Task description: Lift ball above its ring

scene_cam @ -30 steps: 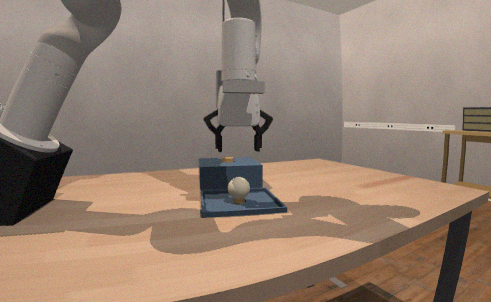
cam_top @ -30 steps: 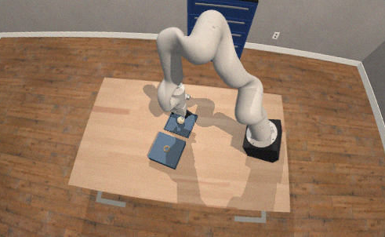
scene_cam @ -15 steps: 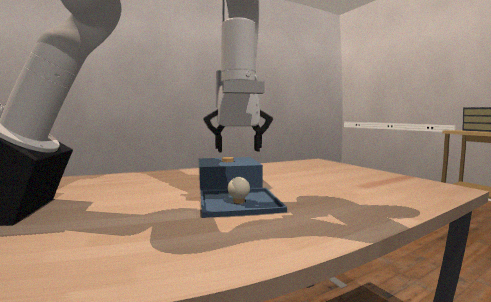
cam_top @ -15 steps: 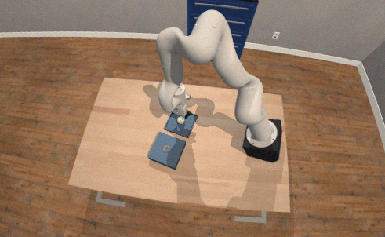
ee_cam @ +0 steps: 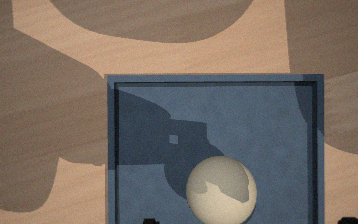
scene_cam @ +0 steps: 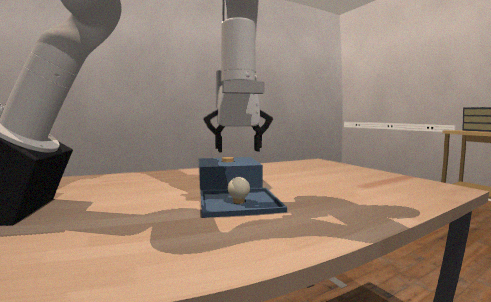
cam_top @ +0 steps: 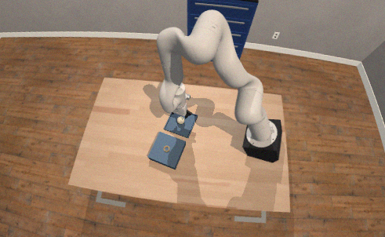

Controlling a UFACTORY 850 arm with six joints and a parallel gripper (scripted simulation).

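The cream ball lies 100 mm below my hand. The rest, counted from my hand: flat blue tray 140 mm below.
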